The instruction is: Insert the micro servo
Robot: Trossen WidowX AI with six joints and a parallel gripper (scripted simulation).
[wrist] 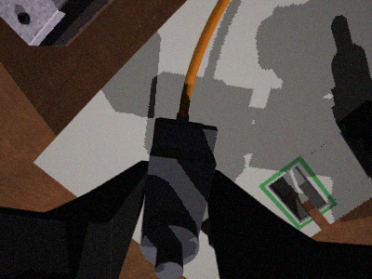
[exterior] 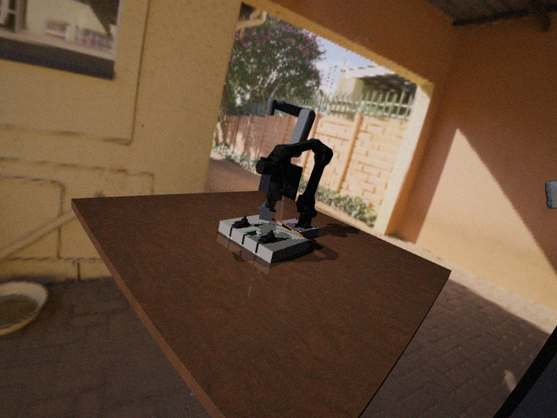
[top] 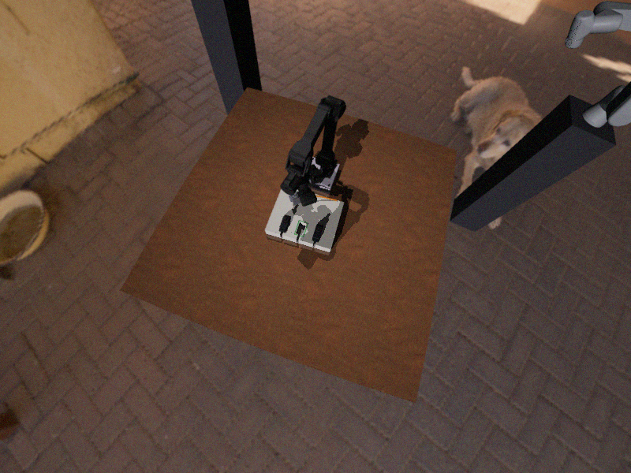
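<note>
The grey deck is 10 cm below my gripper tip, 4 cm to the left of it and 1 cm ahead of it.
</note>
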